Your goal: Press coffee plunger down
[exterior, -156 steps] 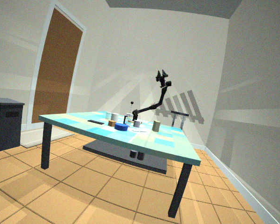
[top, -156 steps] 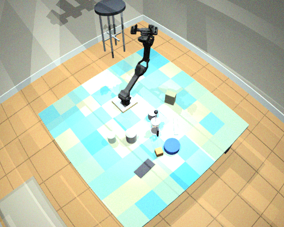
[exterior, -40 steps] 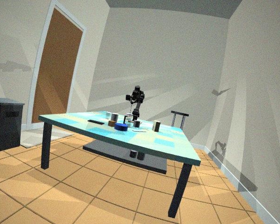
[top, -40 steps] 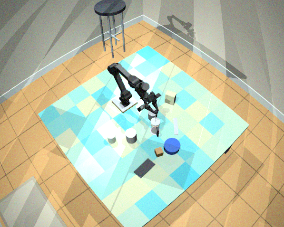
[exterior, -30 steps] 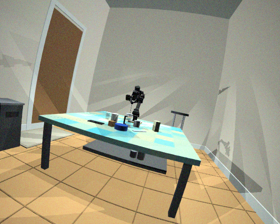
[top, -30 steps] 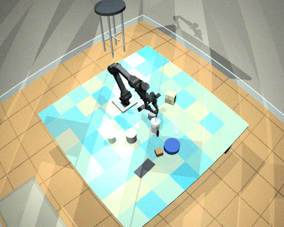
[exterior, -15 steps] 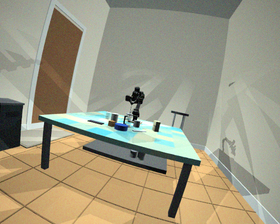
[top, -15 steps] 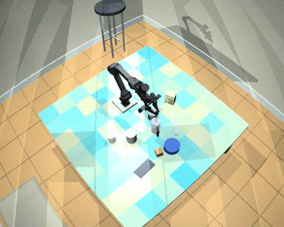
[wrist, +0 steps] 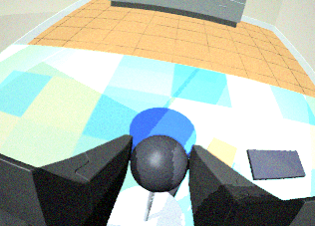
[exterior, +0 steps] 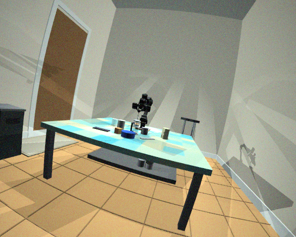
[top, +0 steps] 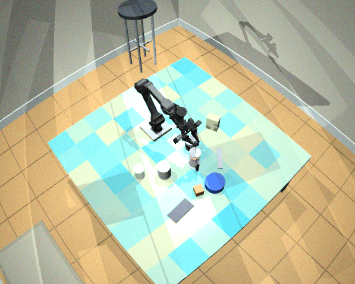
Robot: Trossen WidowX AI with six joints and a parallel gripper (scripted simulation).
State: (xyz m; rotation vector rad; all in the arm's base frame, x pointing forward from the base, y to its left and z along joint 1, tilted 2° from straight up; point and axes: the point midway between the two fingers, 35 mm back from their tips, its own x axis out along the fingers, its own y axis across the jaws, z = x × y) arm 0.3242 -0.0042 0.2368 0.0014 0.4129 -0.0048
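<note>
My gripper tip is 1 cm to the left of the coffee press and 12 cm above it. The rest, counted from my gripper tip: white strip (7 cm ahead, 14 cm to the left, 23 cm below); then blue disc (17 cm ahead, 1 cm to the right, 21 cm below); then orange cube (14 cm ahead, 12 cm to the right, 21 cm below).
</note>
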